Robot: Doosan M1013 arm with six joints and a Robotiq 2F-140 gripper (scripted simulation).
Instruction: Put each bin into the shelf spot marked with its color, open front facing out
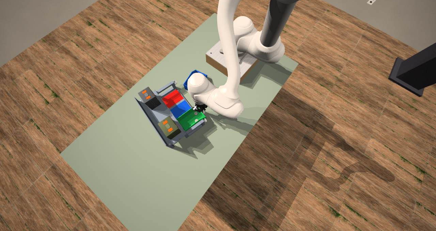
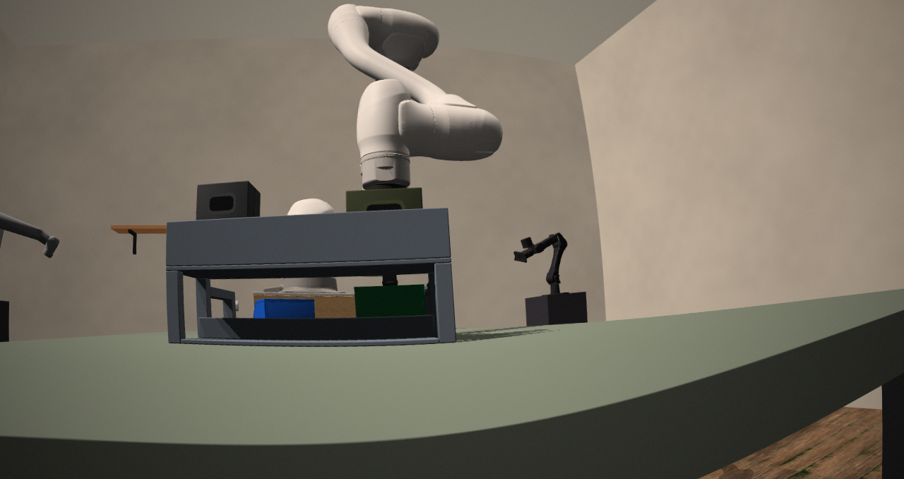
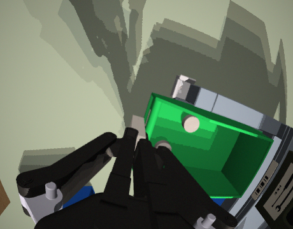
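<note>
Right now my hand is 90 mm short of the green bin and 20 mm to the left of it. Round my hand: black box: 170 mm ahead, 280 mm to the right, 110 mm above; then olive box: 230 mm ahead, 60 mm to the right, 100 mm above; then blue bin: 150 mm behind, 190 mm to the right, 10 mm below.
</note>
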